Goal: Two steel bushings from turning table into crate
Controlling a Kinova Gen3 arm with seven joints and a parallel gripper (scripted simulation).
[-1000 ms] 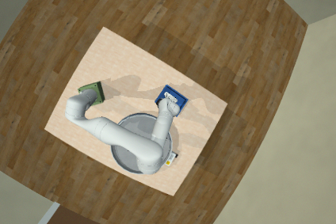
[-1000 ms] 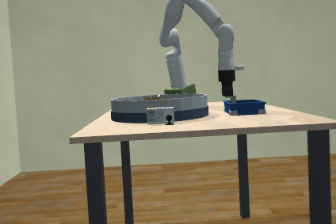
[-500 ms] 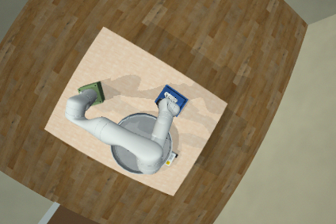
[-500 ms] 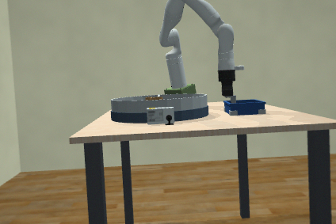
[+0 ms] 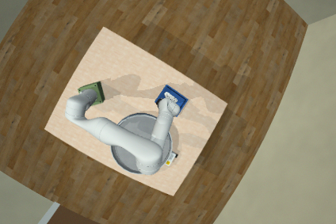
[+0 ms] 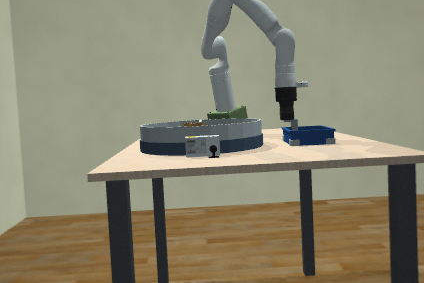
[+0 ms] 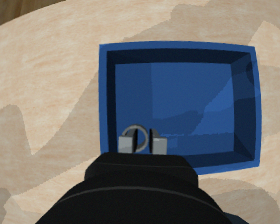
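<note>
My hand is 6 cm short of the blue crate, 2 cm to the right of it and 1 cm above it.
</note>
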